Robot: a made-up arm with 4 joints.
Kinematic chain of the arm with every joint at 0, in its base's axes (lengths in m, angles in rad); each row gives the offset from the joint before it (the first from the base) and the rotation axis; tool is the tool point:
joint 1: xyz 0 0 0.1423 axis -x
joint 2: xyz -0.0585 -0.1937 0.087 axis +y
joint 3: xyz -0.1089 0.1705 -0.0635 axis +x
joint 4: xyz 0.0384 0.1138 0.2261 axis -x
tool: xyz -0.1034 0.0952 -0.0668
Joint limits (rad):
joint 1: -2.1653..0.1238
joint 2: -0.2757..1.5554
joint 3: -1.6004..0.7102
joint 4: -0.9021..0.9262
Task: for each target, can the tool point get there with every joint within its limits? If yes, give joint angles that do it. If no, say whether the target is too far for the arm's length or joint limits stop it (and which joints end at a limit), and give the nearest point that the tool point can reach.
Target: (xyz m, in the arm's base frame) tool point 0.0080 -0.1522 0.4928
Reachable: yes | joints -0.8995 0.9963 0.1109 -0.6560
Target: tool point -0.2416 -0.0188 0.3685
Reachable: yes | joints -1.8621 0.0660 -0.9701 0.0365
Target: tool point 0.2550 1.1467 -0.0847
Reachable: no: too far | nearest point -0.1452 0.3296 0.0771 | short by 0.924 m
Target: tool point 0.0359 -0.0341 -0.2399
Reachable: no: joint limits stop it (at a limit: joint 1, joint 2, joint 3) | nearest point -0.1490 0.1076 -0.1048 | short by 0.269 m
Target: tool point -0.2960 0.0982 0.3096
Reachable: yes | joints -0.4083 0.8717 -1.1448 0.4951
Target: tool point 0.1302 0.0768 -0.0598
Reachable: no: joint limits stop it (at a limit: joint 1, joint 2, joint 3) | nearest point -0.1502 0.1019 -0.0999 | short by 0.284 m
